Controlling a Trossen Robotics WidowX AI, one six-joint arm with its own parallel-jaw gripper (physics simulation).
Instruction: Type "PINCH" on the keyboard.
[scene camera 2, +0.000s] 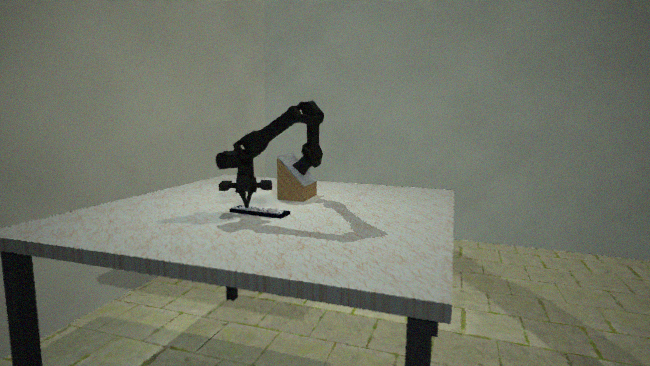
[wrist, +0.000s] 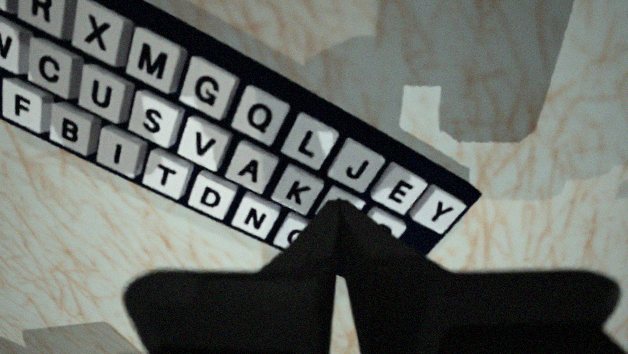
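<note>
A black keyboard with white lettered keys lies flat on the table, slanting down to the right in the wrist view. My gripper is shut and empty, pointing down, with its fingertips over the H key and down at key height or very close to it. The fingers cover most of that key and part of the P key and the O key. The N key, the I key and the C key show uncovered. Whether the H key is pressed down is hard to tell.
A wooden block with a slanted top stands behind the keyboard at the arm's base on the pale, veined table. The arm's shadow falls on the table to the right of the keyboard.
</note>
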